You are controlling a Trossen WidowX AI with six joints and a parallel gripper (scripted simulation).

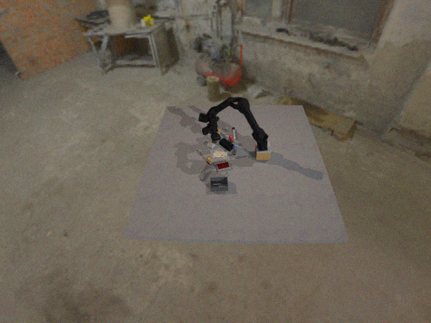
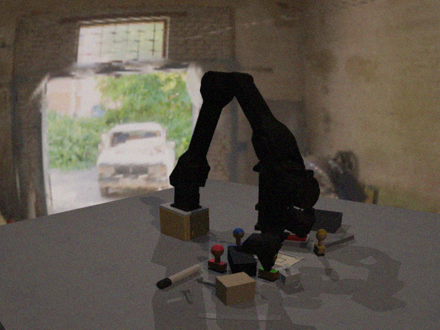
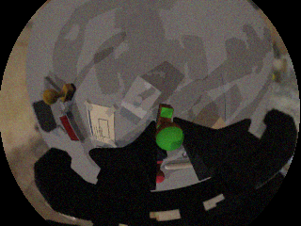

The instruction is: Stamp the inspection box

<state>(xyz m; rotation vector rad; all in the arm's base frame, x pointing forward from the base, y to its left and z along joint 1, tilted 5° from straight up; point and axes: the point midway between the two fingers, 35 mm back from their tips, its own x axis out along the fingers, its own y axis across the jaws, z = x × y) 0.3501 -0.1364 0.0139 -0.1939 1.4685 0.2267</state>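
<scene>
Right now the green-knobbed stamp is right at my gripper tip. The rest, counted from my gripper tip: brown box 100 mm to the right, 20 mm behind, 10 mm below; then dark block 90 mm behind, 40 mm to the left, 20 mm below; then grey block 40 mm to the left, 30 mm ahead, 20 mm below.
</scene>
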